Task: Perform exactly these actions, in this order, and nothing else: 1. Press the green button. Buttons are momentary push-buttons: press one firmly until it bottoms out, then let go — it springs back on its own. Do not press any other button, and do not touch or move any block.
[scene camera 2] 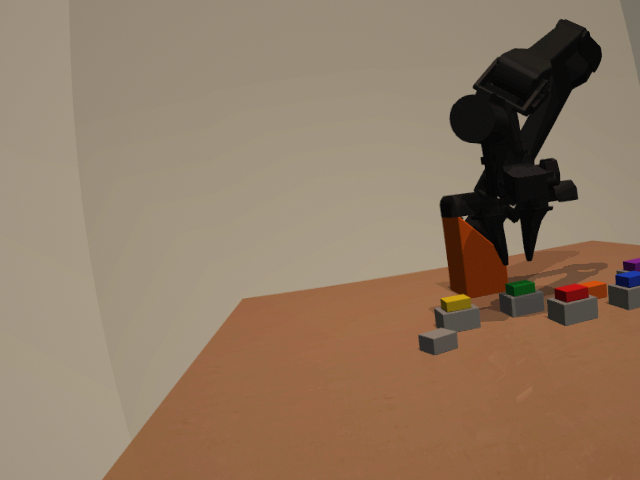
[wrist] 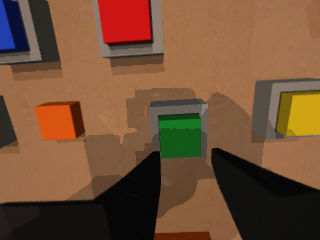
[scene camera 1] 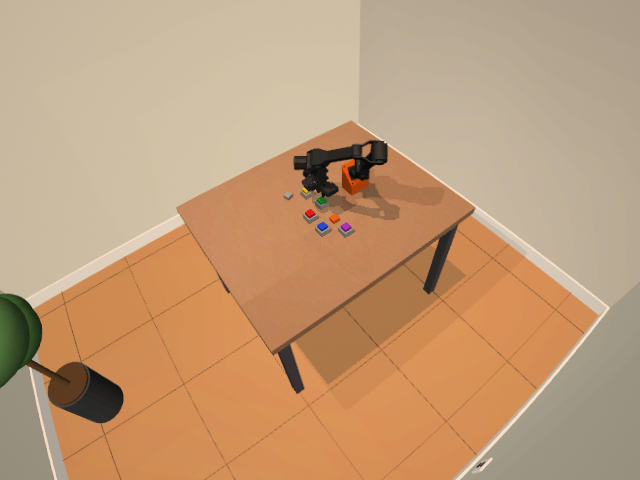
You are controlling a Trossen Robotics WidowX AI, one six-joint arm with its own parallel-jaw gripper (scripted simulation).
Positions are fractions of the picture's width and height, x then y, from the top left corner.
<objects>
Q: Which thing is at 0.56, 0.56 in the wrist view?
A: A green button.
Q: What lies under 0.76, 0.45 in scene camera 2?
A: The gripper.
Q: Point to a small orange block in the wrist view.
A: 0.18, 0.50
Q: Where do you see a grey block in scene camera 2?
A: At 0.69, 0.71
</objects>
